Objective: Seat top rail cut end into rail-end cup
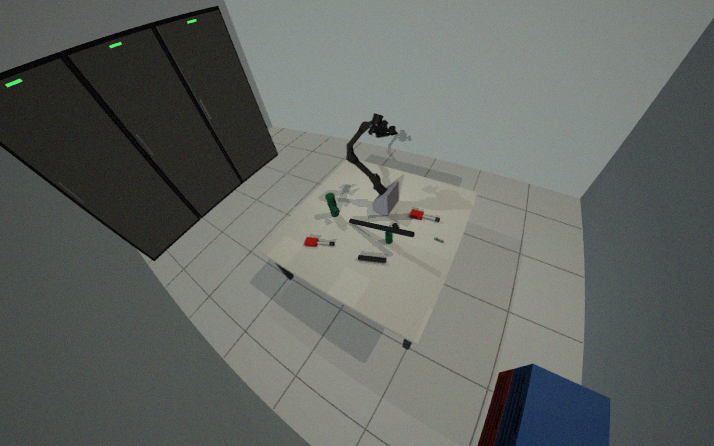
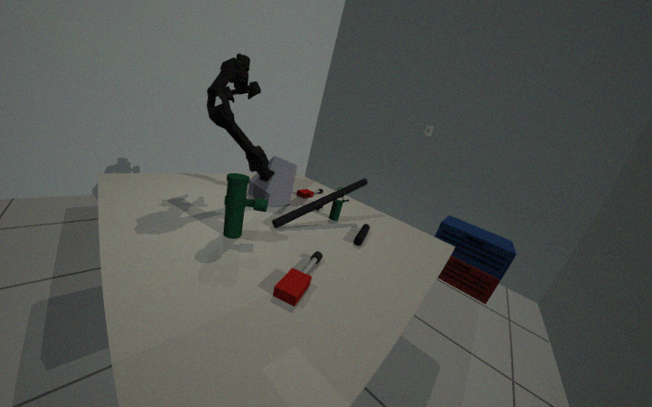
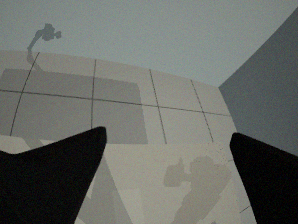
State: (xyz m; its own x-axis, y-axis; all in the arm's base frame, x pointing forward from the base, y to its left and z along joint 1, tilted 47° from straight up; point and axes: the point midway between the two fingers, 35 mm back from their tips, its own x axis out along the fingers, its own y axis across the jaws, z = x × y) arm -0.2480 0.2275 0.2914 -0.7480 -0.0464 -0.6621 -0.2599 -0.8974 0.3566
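My gripper tip is now 590 mm short of the green rail-end cup, 340 mm above it and 210 mm to the left of it. Round my gripper tip: small green post 610 mm ahead, 350 mm below, 240 mm to the left; short black cylinder 800 mm ahead, 440 mm below, 200 mm to the left.
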